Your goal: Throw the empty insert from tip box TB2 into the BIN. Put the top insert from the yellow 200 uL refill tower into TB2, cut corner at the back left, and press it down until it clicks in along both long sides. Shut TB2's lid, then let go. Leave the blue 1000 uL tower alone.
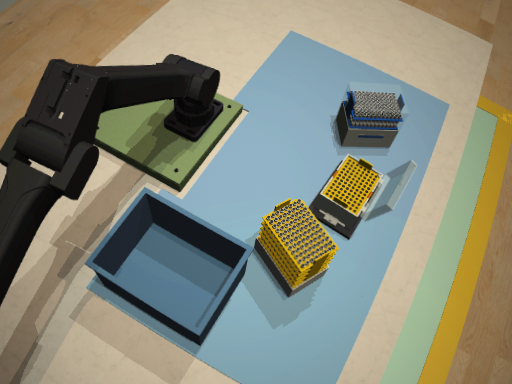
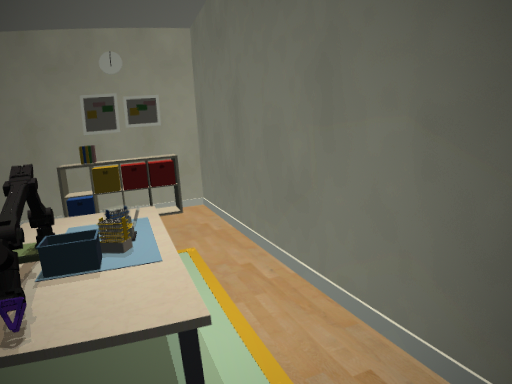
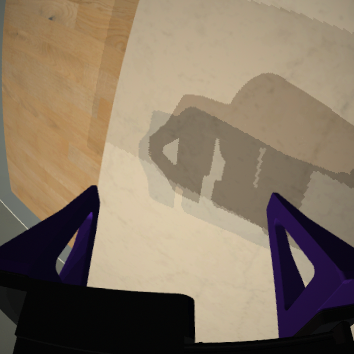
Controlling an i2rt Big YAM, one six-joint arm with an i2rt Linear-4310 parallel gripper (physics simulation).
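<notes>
My gripper (image 3: 184,197) is open, its purple fingers wide apart over the bare table top, away from the boxes. The tip box TB2 (image 1: 332,220) stands on the blue mat with its clear lid (image 1: 401,185) open to the right. A yellow insert (image 1: 352,184) with empty dark holes sits in it. The yellow refill tower (image 1: 299,240) (image 2: 114,231) stands nearer the bin, a stack of inserts with tips in the top one. The BIN (image 1: 170,260) (image 2: 70,255) is a dark blue open box; no insert shows inside it. The blue tower (image 1: 371,112) stands at the back right of the mat.
The arm's base stands on a green board (image 1: 165,165) behind the bin. The bin's right corner is close to the yellow tower, and that tower is close to TB2. The blue mat (image 1: 280,90) lies under the boxes. A shelf unit (image 2: 178,190) stands beyond the table.
</notes>
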